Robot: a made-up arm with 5 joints.
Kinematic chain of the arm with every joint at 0, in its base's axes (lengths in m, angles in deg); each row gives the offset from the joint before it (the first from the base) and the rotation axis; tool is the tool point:
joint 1: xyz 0 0 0.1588 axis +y
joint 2: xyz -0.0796 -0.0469 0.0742 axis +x
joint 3: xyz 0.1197 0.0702 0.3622 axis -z
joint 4: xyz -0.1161 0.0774 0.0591 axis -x
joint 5: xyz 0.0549 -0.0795 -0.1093 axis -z
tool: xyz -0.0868 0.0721 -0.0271
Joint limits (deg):
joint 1: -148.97..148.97
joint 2: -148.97..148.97
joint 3: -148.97..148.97
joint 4: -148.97..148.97
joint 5: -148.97..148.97
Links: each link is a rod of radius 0.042 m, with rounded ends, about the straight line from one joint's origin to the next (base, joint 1, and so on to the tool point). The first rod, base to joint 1, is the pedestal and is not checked.
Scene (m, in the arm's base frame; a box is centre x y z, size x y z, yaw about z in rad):
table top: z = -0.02
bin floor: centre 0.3 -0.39 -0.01 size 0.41 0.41 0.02 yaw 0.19
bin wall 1: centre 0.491 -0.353 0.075 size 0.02 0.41 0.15 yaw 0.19
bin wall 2: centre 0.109 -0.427 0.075 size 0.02 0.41 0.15 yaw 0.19
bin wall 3: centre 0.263 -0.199 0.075 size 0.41 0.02 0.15 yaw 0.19
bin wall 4: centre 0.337 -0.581 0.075 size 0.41 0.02 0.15 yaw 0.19
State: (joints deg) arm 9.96 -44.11 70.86 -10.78 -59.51
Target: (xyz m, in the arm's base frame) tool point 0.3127 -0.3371 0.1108
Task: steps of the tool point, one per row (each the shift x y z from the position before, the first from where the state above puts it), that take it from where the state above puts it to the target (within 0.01 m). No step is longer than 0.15 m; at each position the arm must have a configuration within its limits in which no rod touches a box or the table.
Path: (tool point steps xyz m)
1: 0.0746 -0.0076 0.0610
2: 0.0878 -0.0365 0.0543
3: 0.0918 -0.0696 0.0348
4: 0.0825 -0.0993 0.0031
5: 0.0583 -0.1185 -0.0349
6: 0.0207 -0.1216 -0.0715
7: -0.0249 -0.1069 -0.0980
8: -0.0705 -0.0758 -0.1085

